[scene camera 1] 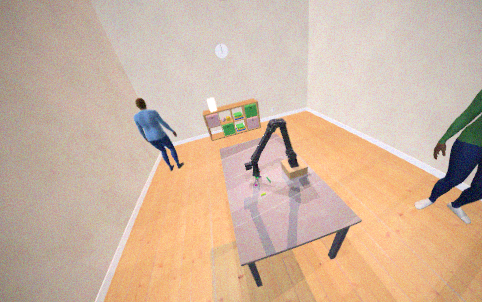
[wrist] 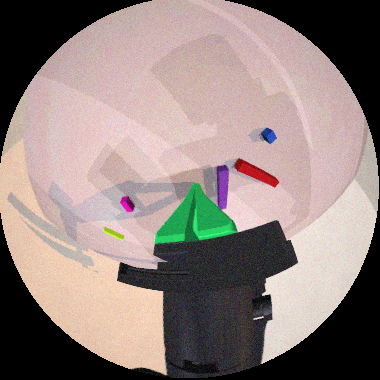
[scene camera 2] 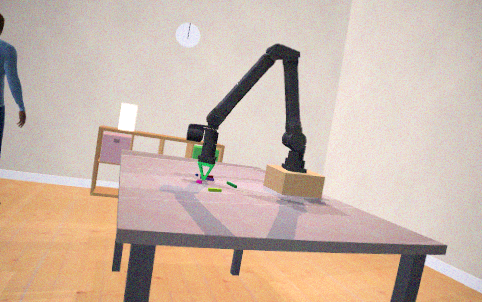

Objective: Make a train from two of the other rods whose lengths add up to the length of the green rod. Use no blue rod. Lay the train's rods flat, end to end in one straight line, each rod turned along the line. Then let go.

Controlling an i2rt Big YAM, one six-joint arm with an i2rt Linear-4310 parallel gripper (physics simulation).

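Places are measured from the arm's base along level axes (x ahead, y left, z up), in centimetres.
Pixels of known places: gripper, between the fingertips: [scene camera 1: 257, 178] [wrist: 196, 186] [scene camera 2: 203, 179]; arm's base, origin of its link: [scene camera 1: 293, 163] [scene camera 2: 293, 169].
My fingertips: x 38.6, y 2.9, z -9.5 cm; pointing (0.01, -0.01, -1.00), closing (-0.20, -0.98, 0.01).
Note:
Ahead of a thing's pixels: the offset from my fingertips to its top centre. Level surfaces: height alone.
My gripper [scene camera 1: 256, 183] [scene camera 2: 204, 179] [wrist: 196, 186] is shut and empty, with its green fingertips together, low over the table beside the purple rod {dx -1.6, dy -2.5, dz +0.9 cm} [scene camera 2: 211, 179] [wrist: 223, 187]. The red rod {dx -1.7, dy -7.3, dz +0.9 cm} [wrist: 256, 173] lies at an angle to the purple rod, their near ends close but apart. The short magenta rod {dx +2.2, dy +9.3, dz +0.9 cm} [scene camera 2: 199, 182] [wrist: 127, 204] and the yellow-green rod {dx -2.9, dy +22.0, dz +0.9 cm} [scene camera 1: 263, 194] [scene camera 2: 215, 190] [wrist: 114, 233] lie separately. The dark green rod {dx -11.3, dy +4.4, dz +0.9 cm} [scene camera 1: 268, 179] [scene camera 2: 231, 185] lies toward the arm's base; it does not show in the wrist view. The small blue rod {dx +2.6, dy -9.1, dz +0.9 cm} [scene camera 2: 197, 175] [wrist: 269, 135] lies beyond the red one.
The arm's wooden base block [scene camera 1: 295, 170] [scene camera 2: 294, 182] stands on the table {dz -0.1 cm} [scene camera 1: 310, 215] [scene camera 2: 280, 227], to the right of the rods. A cube shelf stands behind the table. One person stands at the left and another at the right in scene camera 1, away from the table.

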